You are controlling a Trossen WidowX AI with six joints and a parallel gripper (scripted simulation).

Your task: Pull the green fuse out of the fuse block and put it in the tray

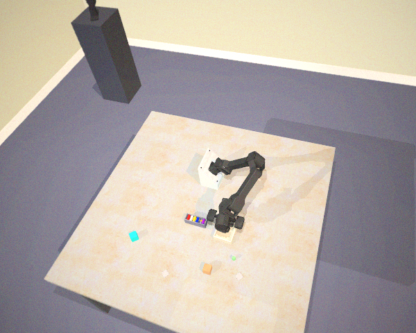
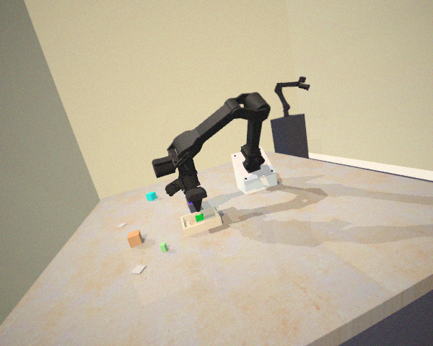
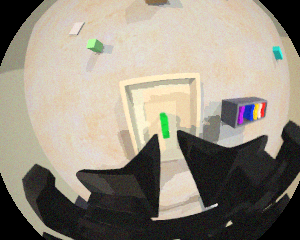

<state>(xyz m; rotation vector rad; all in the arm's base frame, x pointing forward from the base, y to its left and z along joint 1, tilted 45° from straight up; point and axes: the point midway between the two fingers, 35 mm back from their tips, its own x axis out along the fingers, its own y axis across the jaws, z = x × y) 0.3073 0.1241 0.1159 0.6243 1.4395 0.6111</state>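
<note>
Right now the green fuse is 3 cm below my gripper tip. From my gripper tip the other things lie so: orange cube: 23 cm ahead, 4 cm below, 3 cm to the right; then beige tray: 5 cm below; then small green block: 14 cm ahead, 8 cm to the left, 5 cm below.
</note>
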